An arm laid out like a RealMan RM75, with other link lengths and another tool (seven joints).
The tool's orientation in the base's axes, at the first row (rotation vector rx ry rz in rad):
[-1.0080, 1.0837, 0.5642]
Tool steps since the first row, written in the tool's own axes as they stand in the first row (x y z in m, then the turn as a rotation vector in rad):
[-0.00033, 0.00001, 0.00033, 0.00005, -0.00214, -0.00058]
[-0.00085, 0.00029, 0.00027, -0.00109, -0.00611, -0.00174]
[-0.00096, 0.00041, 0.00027, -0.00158, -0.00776, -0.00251]
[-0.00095, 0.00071, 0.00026, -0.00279, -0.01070, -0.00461]
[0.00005, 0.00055, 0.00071, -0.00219, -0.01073, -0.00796]
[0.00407, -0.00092, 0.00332, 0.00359, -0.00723, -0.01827]
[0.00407, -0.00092, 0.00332, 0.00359, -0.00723, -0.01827]
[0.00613, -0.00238, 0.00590, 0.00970, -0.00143, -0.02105]
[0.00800, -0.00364, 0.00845, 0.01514, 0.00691, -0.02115]
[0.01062, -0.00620, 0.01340, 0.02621, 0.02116, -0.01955]
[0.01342, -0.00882, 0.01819, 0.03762, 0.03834, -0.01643]
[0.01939, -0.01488, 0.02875, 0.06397, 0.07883, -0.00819]
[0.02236, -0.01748, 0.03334, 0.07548, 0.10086, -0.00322]
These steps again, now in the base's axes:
[0.00001, 0.00032, 0.00034, 0.00146, -0.00150, 0.00072]
[-0.00045, 0.00044, 0.00069, 0.00365, -0.00426, 0.00317]
[-0.00059, 0.00051, 0.00075, 0.00442, -0.00566, 0.00418]
[-0.00083, 0.00064, 0.00062, 0.00533, -0.00877, 0.00618]
[-0.00010, 0.00088, -0.00018, 0.00407, -0.01179, 0.00526]
[0.00386, 0.00216, -0.00298, -0.00111, -0.01978, -0.00257]
[0.00386, 0.00216, -0.00298, -0.00111, -0.01978, -0.00257]
[0.00701, 0.00359, -0.00399, -0.00457, -0.02008, -0.01074]
[0.00992, 0.00511, -0.00492, -0.00911, -0.01678, -0.01897]
[0.01525, 0.00807, -0.00574, -0.01535, -0.00974, -0.03445]
[0.02063, 0.01086, -0.00673, -0.02309, -0.00003, -0.05120]
[0.03263, 0.01688, -0.00861, -0.04117, 0.02368, -0.09010]
[0.03797, 0.01949, -0.00978, -0.05190, 0.03725, -0.10862]

